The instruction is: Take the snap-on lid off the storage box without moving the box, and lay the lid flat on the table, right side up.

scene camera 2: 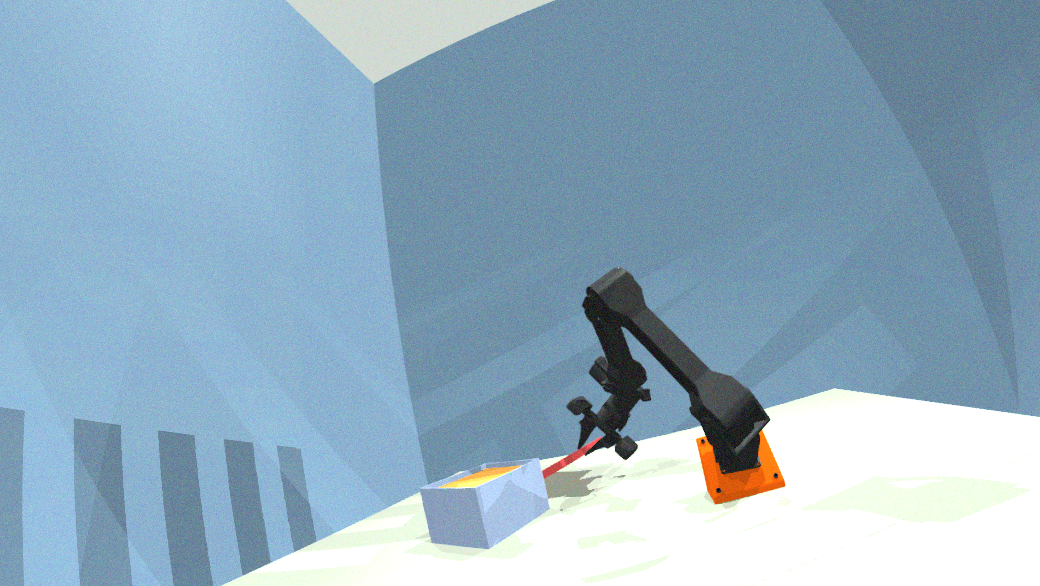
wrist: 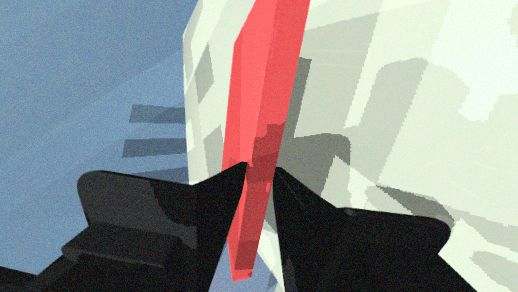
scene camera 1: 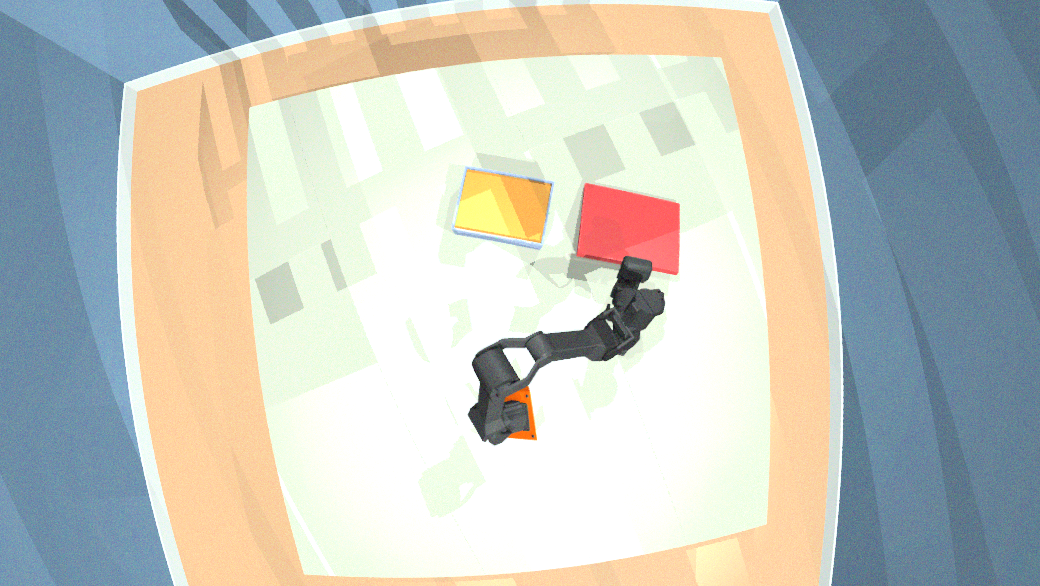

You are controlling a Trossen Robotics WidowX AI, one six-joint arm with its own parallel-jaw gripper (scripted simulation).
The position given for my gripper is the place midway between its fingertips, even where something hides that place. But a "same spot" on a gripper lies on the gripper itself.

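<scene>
Looking through scene camera 1, I see my gripper (scene camera 1: pixel 621 281), and that is the same spot on my gripper as (scene camera 2: pixel 590 419), for scene camera 2 shows my gripper too. My gripper is also there in the wrist view (pixel 260 170).
</scene>
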